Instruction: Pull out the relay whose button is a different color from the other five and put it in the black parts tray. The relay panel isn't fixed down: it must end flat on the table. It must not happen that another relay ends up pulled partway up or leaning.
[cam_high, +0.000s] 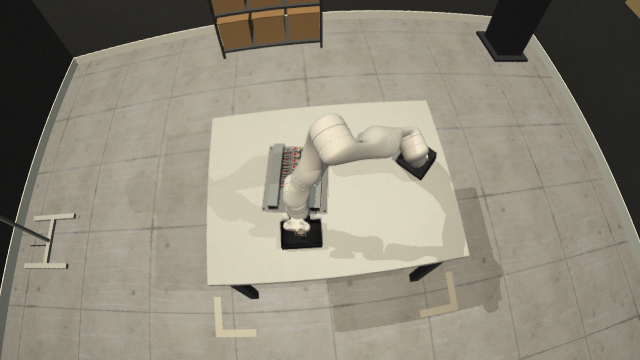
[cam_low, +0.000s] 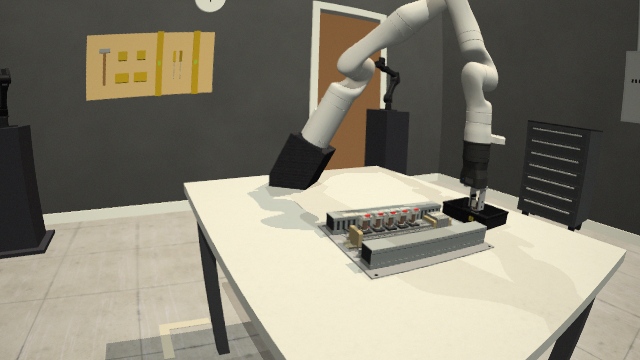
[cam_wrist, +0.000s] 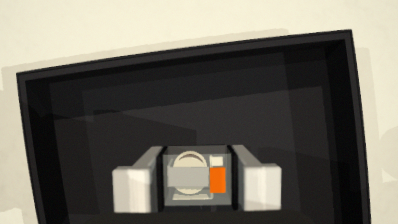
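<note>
Right now the black parts tray is 3 cm below my hand. The rest, counted from my hand: relay panel: 2 cm behind, 26 cm to the right, 2 cm below; clear relay: 1 cm below.
</note>
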